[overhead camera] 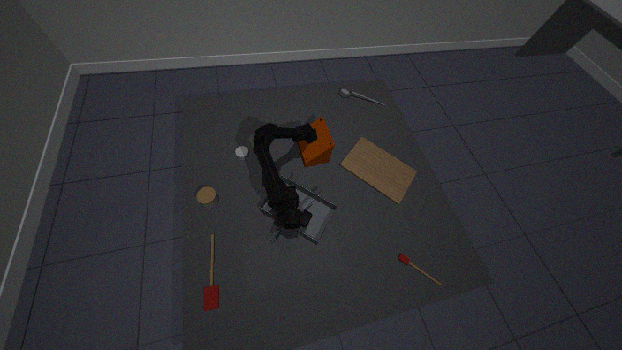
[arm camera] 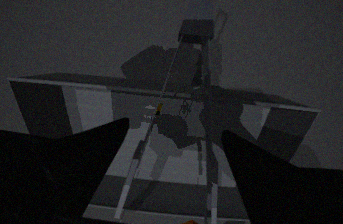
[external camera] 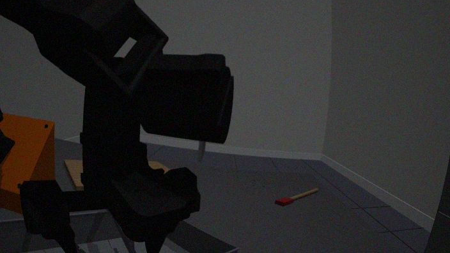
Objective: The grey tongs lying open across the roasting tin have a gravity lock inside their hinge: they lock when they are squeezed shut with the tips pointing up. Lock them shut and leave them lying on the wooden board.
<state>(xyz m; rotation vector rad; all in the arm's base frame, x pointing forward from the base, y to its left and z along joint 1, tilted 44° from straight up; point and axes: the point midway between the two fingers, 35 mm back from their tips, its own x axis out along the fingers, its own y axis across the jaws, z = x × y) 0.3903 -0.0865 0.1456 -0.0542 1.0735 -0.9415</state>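
My gripper tip is 4 cm past the roasting tin, 5 cm to the right of it and 3 cm above it. Round my gripper tip: wooden board: 22 cm behind, 52 cm to the left, 6 cm below; then white cylinder: 37 cm behind, 20 cm to the right, 5 cm below; then red spatula: 19 cm ahead, 33 cm to the right, 6 cm below.
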